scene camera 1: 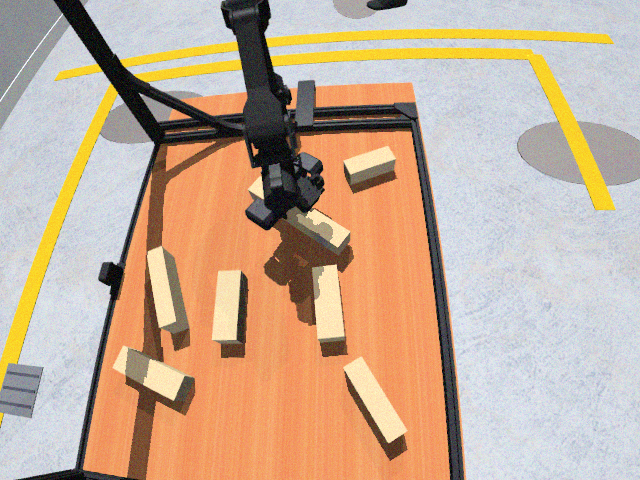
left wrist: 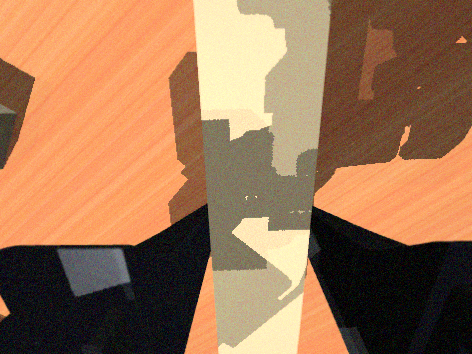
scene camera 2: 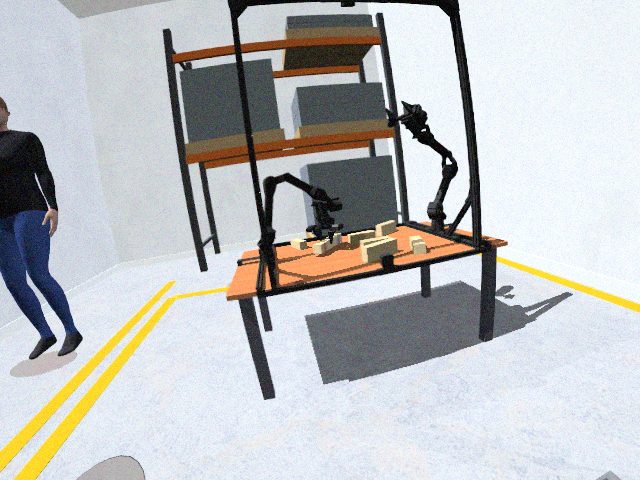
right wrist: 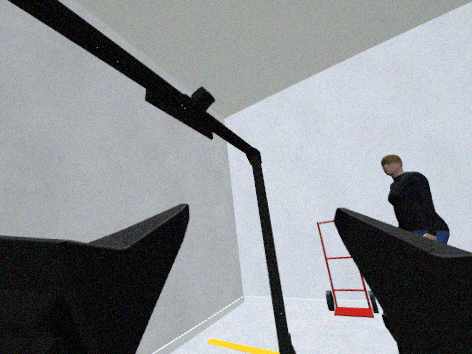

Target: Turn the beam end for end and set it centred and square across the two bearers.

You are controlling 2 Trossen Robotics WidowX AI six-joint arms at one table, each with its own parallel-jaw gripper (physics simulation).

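Frame: origin at the left arm's base, x ahead, y left, z up, level; centimetres.
Seen in the pictures: left gripper, fingertip midpoint: [scene camera 1: 291,210] [left wrist: 254,210] [scene camera 2: 327,244]; right gripper, fingertip midpoint: [scene camera 2: 393,104] [right wrist: 261,212]; right arm's base, origin of the base link: [scene camera 2: 438,230].
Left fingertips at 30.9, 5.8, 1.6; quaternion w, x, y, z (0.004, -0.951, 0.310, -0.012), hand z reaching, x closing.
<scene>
Offsets run from my left fingertips to a thing's top centre, as dx, dy, dz. Level surfaces: height alone.
The long pale wooden beam {+1.0, +1.4, +2.6} [scene camera 1: 337,235] [scene camera 2: 320,247] [left wrist: 235,60] lies slantwise in scene camera 1, with its middle hidden under the left arm. My left gripper [scene camera 1: 287,205] [scene camera 2: 330,236] [left wrist: 254,210] is shut on it, a finger against each long side. The beam is at or close above the table; I cannot tell whether it touches. Two pale blocks, one {+21.9, -12.0, +1.2} [scene camera 1: 227,304] to the left and one {+21.1, +8.3, +1.2} [scene camera 1: 326,304] to the right, stand nearly parallel and apart below it in scene camera 1; they look like the bearers. My right gripper [scene camera 2: 396,112] [right wrist: 261,212] is open and empty, raised high.
Other pale blocks lie about the table {dz -3.5} [scene camera 1: 279,413]: one {-13.0, +18.1, +0.9} [scene camera 1: 369,164] upper right, one {+18.4, -26.8, +2.8} [scene camera 1: 166,289] and another {+36.1, -27.2, +1.2} [scene camera 1: 152,373] at the left, one {+39.3, +16.6, +2.8} [scene camera 1: 375,400] lower right. A black frame [scene camera 1: 438,279] runs along the table's edges, with posts [scene camera 2: 467,124] rising from it.
</scene>
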